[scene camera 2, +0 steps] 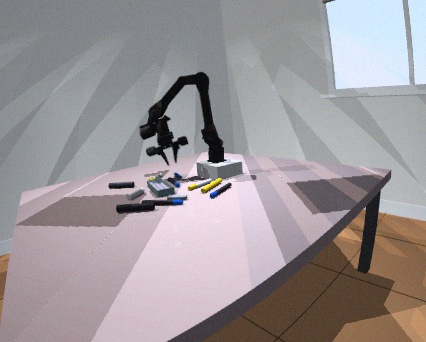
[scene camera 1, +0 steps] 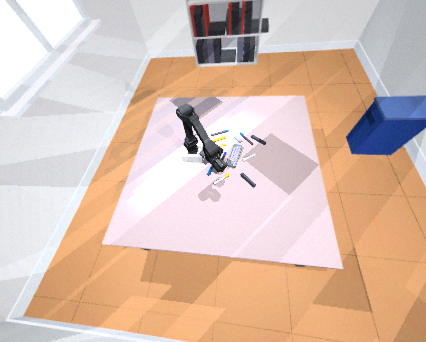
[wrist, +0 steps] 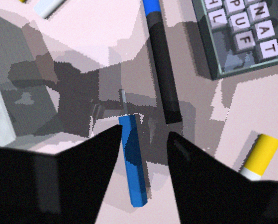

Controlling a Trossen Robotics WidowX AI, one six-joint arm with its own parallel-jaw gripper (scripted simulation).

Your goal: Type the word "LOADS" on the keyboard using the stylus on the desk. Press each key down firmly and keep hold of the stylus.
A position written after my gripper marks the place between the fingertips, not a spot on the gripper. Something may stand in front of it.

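There's my gripper (wrist: 145,134), and I can see a blue stylus (wrist: 130,142) as well.
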